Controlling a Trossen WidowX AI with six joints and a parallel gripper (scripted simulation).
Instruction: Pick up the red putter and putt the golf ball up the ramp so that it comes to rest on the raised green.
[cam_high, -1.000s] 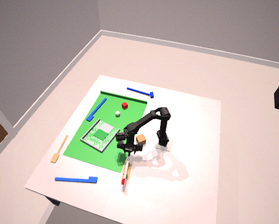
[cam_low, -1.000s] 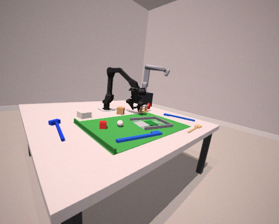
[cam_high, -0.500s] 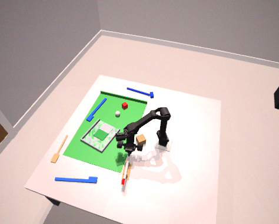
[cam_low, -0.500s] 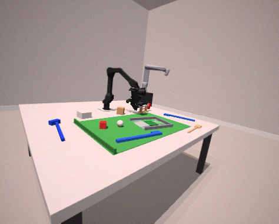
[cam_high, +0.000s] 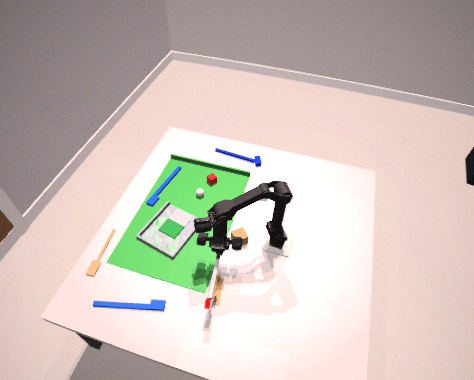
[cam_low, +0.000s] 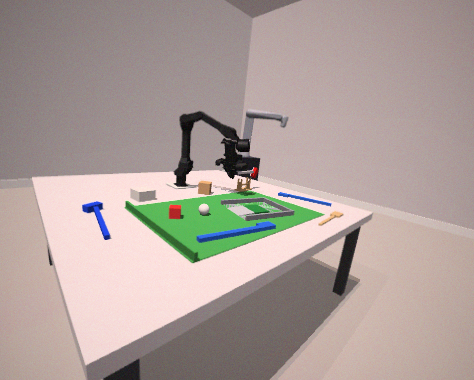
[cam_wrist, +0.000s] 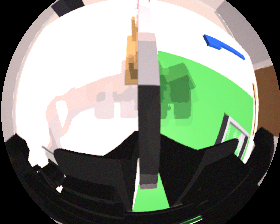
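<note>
Now: the red putter 30 mm behind my gripper tip, 110 mm to the left of it and 30 mm above it. From my gripper tip the other things lie so: grey frame 290 mm ahead, 50 mm to the right, 70 mm below; then tan box 30 mm behind, 150 mm to the right, 50 mm below; then tan stand 40 mm behind, 120 mm to the left, 50 mm below.
</note>
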